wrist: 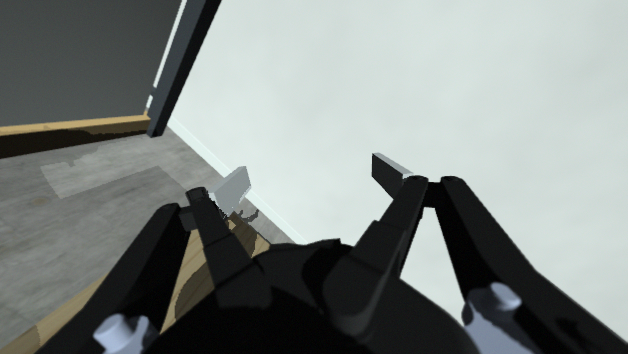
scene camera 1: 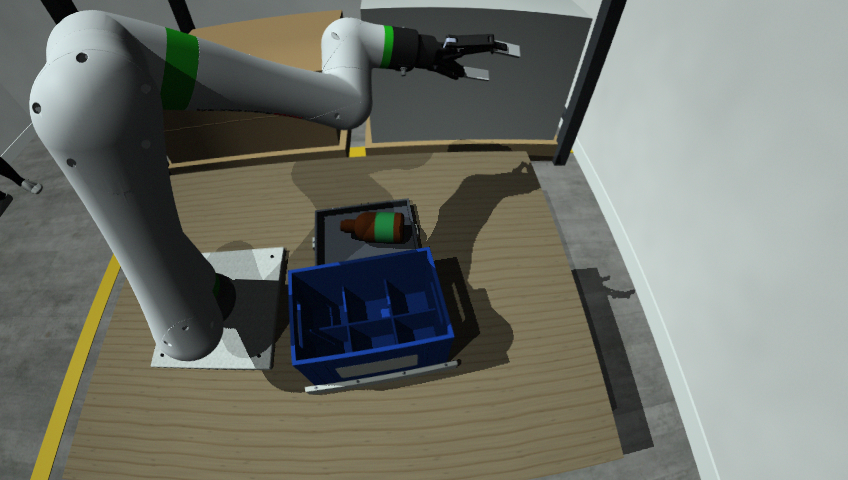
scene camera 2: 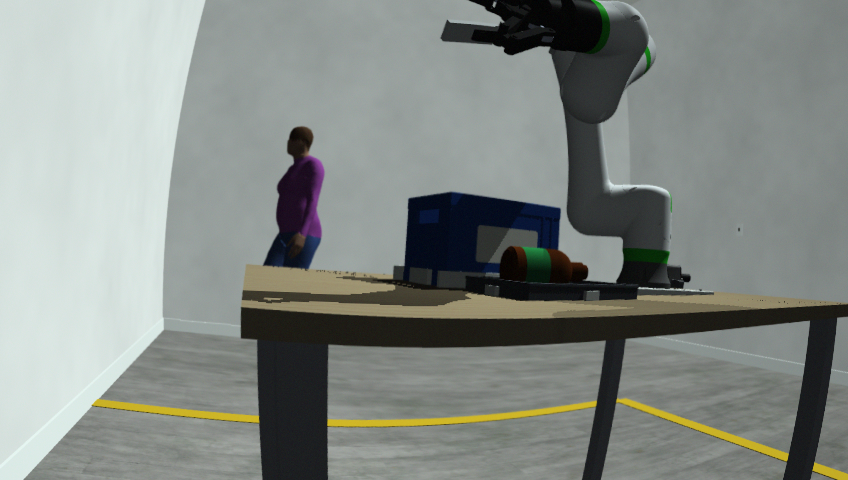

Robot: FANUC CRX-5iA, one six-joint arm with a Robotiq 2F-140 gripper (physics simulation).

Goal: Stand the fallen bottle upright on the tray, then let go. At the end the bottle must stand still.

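Frame: origin at the arm's base, x back, y left, z down, level; centimetres.
Where they show: gripper, fingertip midpoint: (wrist: 309, 171) (scene camera 1: 502, 64) (scene camera 2: 420, 2); arm's base, link origin: (scene camera 2: 643, 287).
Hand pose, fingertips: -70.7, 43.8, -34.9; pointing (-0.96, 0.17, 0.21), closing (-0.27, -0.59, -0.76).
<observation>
Things, the pixels of their top centre, and the offset from my fingertips, as dx, dy, dz. Level surfaces: height alone.
- brown bottle, top centre: (scene camera 2: 549, 248) (scene camera 1: 370, 217) +30.7, -23.8, +27.9
- dark tray, top centre: (scene camera 2: 555, 280) (scene camera 1: 364, 232) +32.8, -24.3, +33.3
- blue crate, top centre: (scene camera 1: 364, 302) (scene camera 2: 485, 202) +29.2, -50.6, +18.4
- wooden table, surface height: dz +35.9
A brown bottle (scene camera 1: 365, 227) (scene camera 2: 553, 265) with a green band lies on its side on the dark tray (scene camera 1: 320, 237) (scene camera 2: 559, 292). In scene camera 1 its neck points left, toward the arm's base side, and its bottom is near the tray's right wall. My gripper (scene camera 1: 499, 61) (wrist: 309, 171) is open and empty, pointing sideways high above the table and well away from the bottle. In scene camera 2 part of the gripper is cut off at the top edge. The bottle and tray do not show in the wrist view.
A blue crate (scene camera 1: 371, 358) (scene camera 2: 428, 237) with compartments stands right beside the tray on the wooden table (scene camera 1: 357, 428) (scene camera 2: 357, 309). The arm's white base plate (scene camera 1: 249, 359) is left of the crate. A dark post (scene camera 1: 586, 89) (wrist: 182, 70) stands beyond the table. A person (scene camera 2: 302, 193) stands behind it.
</observation>
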